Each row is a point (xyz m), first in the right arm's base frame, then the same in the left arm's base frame.
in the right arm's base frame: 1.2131 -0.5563 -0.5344
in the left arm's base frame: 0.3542 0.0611 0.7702
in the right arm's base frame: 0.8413 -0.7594 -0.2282
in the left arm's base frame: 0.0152 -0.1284 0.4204
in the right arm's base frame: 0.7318 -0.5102 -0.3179
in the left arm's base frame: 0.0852 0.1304 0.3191
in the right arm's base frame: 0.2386 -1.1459 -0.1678
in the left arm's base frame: -0.0996 -0.4771 -0.1973
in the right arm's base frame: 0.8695 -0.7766 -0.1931
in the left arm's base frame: -0.0161 -0.1487 0.4509
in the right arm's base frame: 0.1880 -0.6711 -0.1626
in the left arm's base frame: -0.1240 -0.0005 -0.2146
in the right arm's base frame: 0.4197 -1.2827 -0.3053
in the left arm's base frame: 0.0607 -0.6203 -0.0418
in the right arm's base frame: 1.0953 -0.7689 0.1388
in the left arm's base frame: -0.3215 -0.1675 0.7110
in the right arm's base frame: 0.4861 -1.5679 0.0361
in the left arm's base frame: -0.2631 -0.9212 0.0412
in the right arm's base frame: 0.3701 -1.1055 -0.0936
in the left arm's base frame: -0.1602 -0.4479 -0.0562
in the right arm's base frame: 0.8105 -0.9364 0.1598
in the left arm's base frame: -0.3687 -0.3169 0.4193
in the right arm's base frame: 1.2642 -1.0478 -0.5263
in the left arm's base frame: 0.3658 -0.4327 0.7882
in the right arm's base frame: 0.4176 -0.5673 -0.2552
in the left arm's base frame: -0.0098 0.0915 0.0103
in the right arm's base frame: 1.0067 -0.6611 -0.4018
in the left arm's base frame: 0.2029 -0.0349 0.5725
